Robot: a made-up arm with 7 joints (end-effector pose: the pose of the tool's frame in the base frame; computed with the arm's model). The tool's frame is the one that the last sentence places.
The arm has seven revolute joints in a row. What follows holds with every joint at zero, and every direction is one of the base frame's. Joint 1 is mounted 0.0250 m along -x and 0.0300 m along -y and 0.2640 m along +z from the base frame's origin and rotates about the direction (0.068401, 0.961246, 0.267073). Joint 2 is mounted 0.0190 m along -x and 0.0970 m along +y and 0.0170 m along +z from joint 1 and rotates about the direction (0.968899, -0.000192, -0.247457). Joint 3 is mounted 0.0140 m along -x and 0.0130 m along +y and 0.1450 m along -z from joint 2 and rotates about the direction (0.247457, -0.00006, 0.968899). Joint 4 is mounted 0.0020 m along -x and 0.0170 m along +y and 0.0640 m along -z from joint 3 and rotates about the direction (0.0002, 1, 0.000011). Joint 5 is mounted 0.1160 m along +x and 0.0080 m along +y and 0.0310 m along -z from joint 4 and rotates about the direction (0.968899, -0.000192, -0.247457). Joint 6 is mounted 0.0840 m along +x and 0.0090 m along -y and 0.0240 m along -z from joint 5 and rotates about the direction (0.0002, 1, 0.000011). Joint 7 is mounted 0.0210 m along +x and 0.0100 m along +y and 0.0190 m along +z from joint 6 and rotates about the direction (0.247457, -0.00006, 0.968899). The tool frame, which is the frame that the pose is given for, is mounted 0.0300 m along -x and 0.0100 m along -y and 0.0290 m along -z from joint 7; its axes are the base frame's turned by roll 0.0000, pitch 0.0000 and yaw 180.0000 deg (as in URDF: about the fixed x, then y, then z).
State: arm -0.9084 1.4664 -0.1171 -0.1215 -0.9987 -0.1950 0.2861
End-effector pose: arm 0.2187 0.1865 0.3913 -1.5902 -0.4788 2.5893
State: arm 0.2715 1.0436 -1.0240 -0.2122 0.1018 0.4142 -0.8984
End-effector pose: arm -0.0137 0.1535 0.0233 1.2360 -0.1303 0.9637
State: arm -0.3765 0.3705 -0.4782 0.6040 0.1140 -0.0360 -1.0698
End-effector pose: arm 0.2005 0.1357 -0.0262 0.6157 -0.1435 1.5736
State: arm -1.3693 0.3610 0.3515 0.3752 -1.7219 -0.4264 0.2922
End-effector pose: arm 0.3224 0.1409 0.3740 1.1394 -2.2925 -1.4995
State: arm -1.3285 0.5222 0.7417 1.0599 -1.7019 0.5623 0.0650
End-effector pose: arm 0.3407 0.2504 0.2421 -0.3570 2.5352 1.7631
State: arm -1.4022 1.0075 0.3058 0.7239 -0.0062 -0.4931 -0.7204
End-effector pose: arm 0.2598 0.3289 0.4052 -1.4130 -1.2389 2.2533
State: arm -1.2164 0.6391 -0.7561 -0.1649 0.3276 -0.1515 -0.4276
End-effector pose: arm 0.2694 0.0025 0.2904 -1.1026 -1.2390 1.2129
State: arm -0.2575 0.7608 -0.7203 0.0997 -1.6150 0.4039 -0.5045
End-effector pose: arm 0.1516 0.1295 0.0298 0.8758 1.3018 1.9471
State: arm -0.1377 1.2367 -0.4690 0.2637 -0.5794 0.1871 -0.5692
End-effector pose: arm 0.1589 0.2968 0.1082 0.9643 -0.4909 2.2670
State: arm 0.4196 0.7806 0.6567 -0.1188 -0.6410 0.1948 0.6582
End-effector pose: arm 0.0710 0.3183 0.1633 -0.0009 0.6135 -1.9985
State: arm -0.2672 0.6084 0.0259 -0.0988 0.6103 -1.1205 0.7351
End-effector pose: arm 0.2268 0.1852 0.1275 -2.1423 -0.7503 1.9065
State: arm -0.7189 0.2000 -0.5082 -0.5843 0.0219 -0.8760 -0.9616
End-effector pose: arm 0.2004 -0.0053 0.2595 -1.7754 -0.4642 0.5705
